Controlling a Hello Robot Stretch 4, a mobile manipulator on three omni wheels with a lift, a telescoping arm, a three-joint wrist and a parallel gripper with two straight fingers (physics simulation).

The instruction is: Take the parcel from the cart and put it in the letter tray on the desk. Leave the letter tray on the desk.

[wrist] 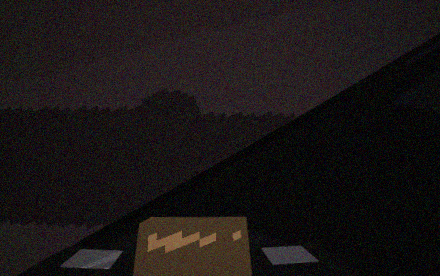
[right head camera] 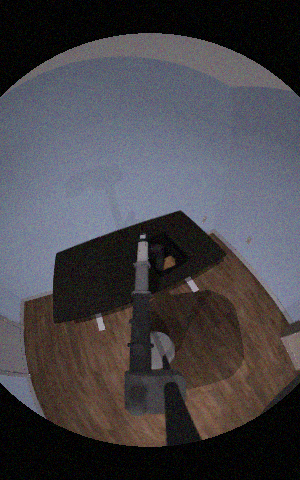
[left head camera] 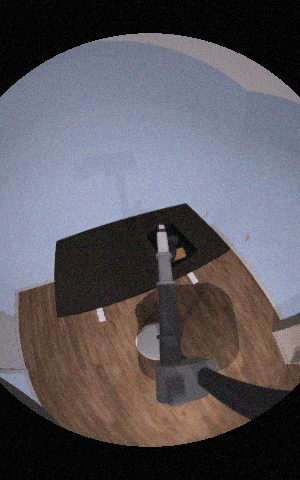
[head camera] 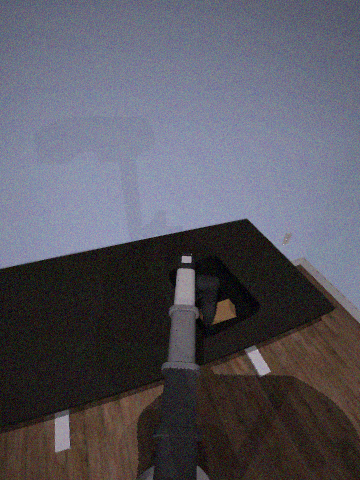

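Observation:
The brown parcel (head camera: 226, 311) (left head camera: 180, 254) (right head camera: 170, 261) (wrist: 192, 257) is between the two fingers of my gripper (head camera: 212, 320), which is shut on it. In the head view it shows within the outline of the black letter tray (head camera: 241, 281) (wrist: 350, 150), towards the tray's near right part. How high it is above the tray floor, or whether it touches it, I cannot tell in the dark. The tray lies on the black desk (head camera: 90, 310) (left head camera: 100, 270) (right head camera: 90, 280), near its right end. The arm and gripper hide the tray's left part. The cart does not show clearly.
The telescoping arm (head camera: 182, 340) reaches over the desk's near edge. A blue wall stands behind the desk. Pale strips (head camera: 257, 361) (head camera: 62, 431) show at the desk's near edge. A pale round object (left head camera: 149, 341) (right head camera: 164, 350) is below the arm on the wooden floor.

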